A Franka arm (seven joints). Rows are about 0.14 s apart.
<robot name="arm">
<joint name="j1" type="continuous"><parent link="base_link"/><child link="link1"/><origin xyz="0 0 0.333" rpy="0 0 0"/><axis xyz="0 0 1"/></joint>
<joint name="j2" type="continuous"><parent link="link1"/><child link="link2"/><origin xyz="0 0 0" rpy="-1.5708 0 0"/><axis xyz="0 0 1"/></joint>
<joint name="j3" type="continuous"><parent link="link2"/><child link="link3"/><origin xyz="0 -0.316 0" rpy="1.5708 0 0"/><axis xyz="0 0 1"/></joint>
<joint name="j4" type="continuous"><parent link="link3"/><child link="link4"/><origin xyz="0.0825 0 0" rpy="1.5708 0 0"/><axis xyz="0 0 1"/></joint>
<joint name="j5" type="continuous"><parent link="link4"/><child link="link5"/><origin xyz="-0.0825 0.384 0" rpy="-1.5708 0 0"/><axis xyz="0 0 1"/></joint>
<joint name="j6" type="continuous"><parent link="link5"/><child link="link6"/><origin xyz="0 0 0" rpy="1.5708 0 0"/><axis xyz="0 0 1"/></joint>
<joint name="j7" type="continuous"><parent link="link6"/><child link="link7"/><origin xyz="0.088 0 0" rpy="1.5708 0 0"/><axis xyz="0 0 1"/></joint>
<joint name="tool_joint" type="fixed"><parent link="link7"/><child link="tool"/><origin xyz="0 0 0.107" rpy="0 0 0"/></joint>
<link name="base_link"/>
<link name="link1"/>
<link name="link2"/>
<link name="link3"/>
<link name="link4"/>
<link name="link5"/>
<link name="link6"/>
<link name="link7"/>
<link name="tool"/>
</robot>
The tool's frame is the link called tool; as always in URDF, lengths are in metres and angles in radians. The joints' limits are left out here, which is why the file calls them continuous.
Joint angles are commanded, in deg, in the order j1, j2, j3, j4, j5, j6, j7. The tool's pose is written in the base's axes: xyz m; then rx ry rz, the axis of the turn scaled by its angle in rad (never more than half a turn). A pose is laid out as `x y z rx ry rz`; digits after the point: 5 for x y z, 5 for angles.
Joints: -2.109 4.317 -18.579 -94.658 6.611 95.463 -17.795
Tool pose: 0.54745 -0.18846 0.55386 -3.03549 0.09810 0.03670
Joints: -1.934 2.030 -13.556 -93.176 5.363 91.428 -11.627
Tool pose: 0.54680 -0.13915 0.58155 -3.04086 0.11093 0.06565
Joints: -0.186 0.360 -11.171 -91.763 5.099 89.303 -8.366
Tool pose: 0.54500 -0.09933 0.60598 -3.04520 0.08122 0.05077
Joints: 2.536 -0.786 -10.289 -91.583 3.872 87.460 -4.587
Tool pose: 0.54089 -0.06678 0.61546 -3.06358 0.08296 0.07755
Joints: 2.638 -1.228 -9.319 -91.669 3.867 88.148 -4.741
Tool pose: 0.54112 -0.05691 0.61992 -3.06614 0.05049 0.05067
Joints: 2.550 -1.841 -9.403 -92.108 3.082 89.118 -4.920
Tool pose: 0.53929 -0.06043 0.62340 -3.08025 0.05133 0.02206
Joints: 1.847 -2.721 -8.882 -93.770 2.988 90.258 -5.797
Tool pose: 0.53590 -0.06256 0.61968 -3.08067 0.03388 0.01178
